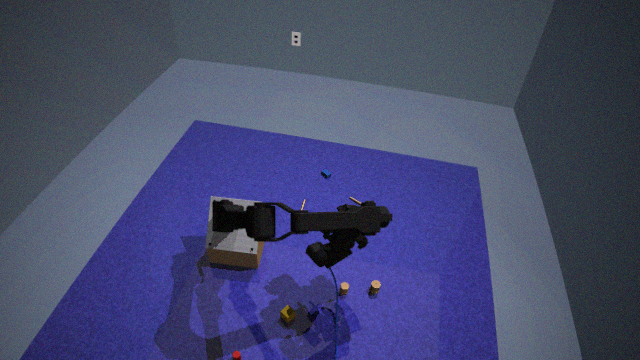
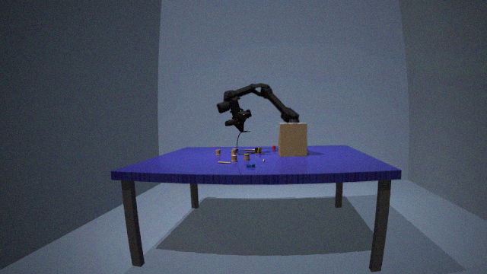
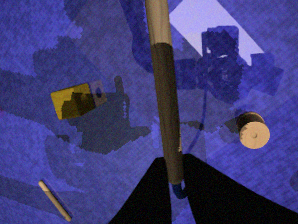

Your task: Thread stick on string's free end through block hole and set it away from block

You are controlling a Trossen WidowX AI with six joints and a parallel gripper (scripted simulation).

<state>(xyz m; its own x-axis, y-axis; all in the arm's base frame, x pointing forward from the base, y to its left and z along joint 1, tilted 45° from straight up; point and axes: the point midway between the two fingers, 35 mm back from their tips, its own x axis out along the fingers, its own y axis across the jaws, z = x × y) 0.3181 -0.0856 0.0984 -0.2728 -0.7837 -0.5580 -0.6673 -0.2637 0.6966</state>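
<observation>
Right now the thin wooden stick is 10 mm to the left of my gripper tip and 10 mm behind it. Round my gripper tip: red object 240 mm to the right, 220 mm behind, 120 mm below; yellow wooden block 120 mm below, 100 mm behind, 90 mm to the right; round wooden button 240 mm to the right, 130 mm below, 50 mm ahead.
</observation>
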